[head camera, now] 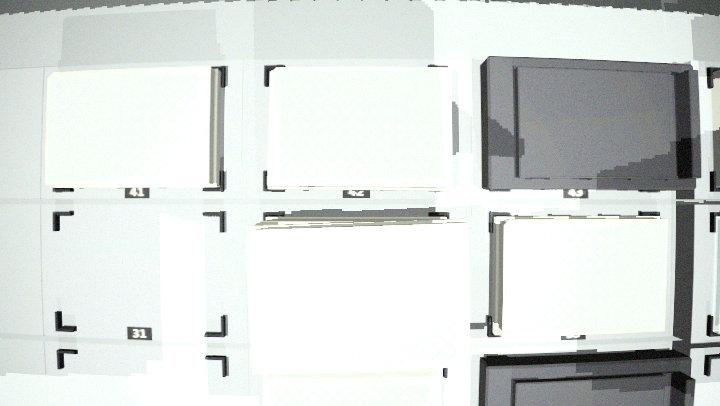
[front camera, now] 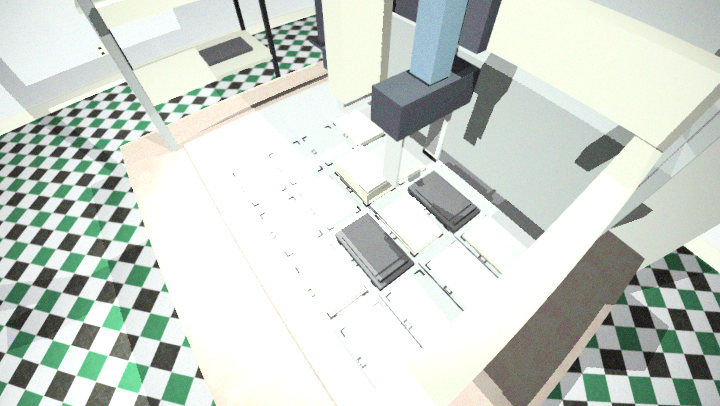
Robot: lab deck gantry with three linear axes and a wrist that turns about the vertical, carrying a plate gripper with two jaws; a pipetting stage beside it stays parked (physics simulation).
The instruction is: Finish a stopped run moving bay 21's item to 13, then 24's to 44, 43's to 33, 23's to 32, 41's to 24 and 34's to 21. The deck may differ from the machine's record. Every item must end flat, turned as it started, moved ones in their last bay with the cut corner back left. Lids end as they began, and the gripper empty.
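Frame: origin at the robot's base, x ahead, y left, z up, level; metres.
Where they show: gripper, fingertip midpoint: (front camera: 411, 168); robot's base, origin of the base link: (front camera: 233, 173).
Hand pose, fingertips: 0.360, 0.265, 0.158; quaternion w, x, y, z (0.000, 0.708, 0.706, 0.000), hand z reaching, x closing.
Observation:
Things, the pixels of their centre, and the offset from my fingertips, as dx, dy, dz. "*": a spot on its surface instead.
- tall white item, body centre: (head camera: 359, 296) (front camera: 364, 168) -0.130, -0.010, -0.110
- Bay 31, surface spot: (head camera: 138, 272) * -0.296, -0.008, -0.158
My gripper (front camera: 412, 171) is open and empty, its two pale jaws hanging apart above bay 42; it does not show in the head view. A white plate (front camera: 358, 126) (head camera: 126, 128) lies at bay 41, cut corner back left. A white plate (head camera: 357, 128) lies in bay 42. A dark block (front camera: 443, 196) (head camera: 597, 123) stands at 43, another dark block (front camera: 372, 247) (head camera: 594, 393) at 23. A tall white item (front camera: 360, 171) (head camera: 357, 297) is at 32. A white plate (front camera: 409, 221) (head camera: 584, 277) is at 33, another white plate (front camera: 494, 242) at 44. Glare hides details of 34, 24 and 13.
Bay 31 (head camera: 138, 272) shows bare between its corner marks. Part of a white plate (head camera: 352, 392) shows at bay 22. A pale column (front camera: 355, 50) stands behind the bays, left of the blue gripper post (front camera: 437, 40). A cream frame wall (front camera: 534, 287) borders the deck at right.

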